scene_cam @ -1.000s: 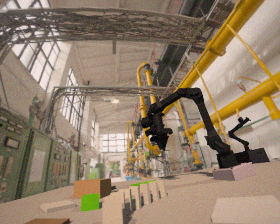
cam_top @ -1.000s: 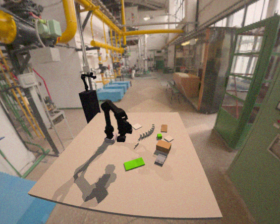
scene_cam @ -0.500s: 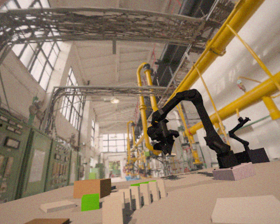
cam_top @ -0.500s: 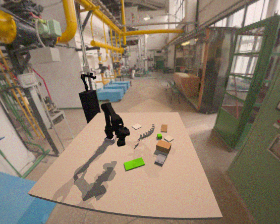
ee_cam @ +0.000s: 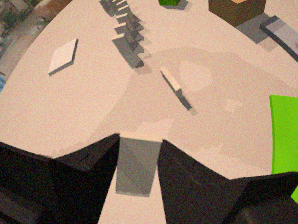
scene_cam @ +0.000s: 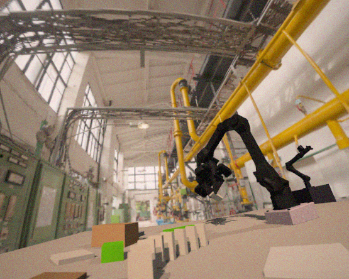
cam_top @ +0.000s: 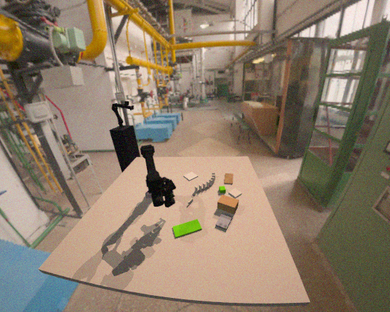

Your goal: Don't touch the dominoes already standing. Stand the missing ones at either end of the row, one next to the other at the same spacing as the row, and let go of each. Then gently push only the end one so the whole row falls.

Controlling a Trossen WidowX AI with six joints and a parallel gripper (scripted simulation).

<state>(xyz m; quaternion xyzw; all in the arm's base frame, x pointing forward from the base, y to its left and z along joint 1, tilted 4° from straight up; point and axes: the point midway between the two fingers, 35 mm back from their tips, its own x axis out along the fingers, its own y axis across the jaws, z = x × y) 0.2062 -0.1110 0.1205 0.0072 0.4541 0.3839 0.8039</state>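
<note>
The flat green block is 13 cm ahead of my gripper tip, 14 cm to the right of it and 12 cm below it. From my gripper tip the other things lie so: grey slab (34 cm ahead, 4 cm to the right, 12 cm below); then green cube (28 cm ahead, 25 cm to the left, 11 cm below); then brown box (34 cm ahead, 9 cm to the left, 9 cm below).
</note>
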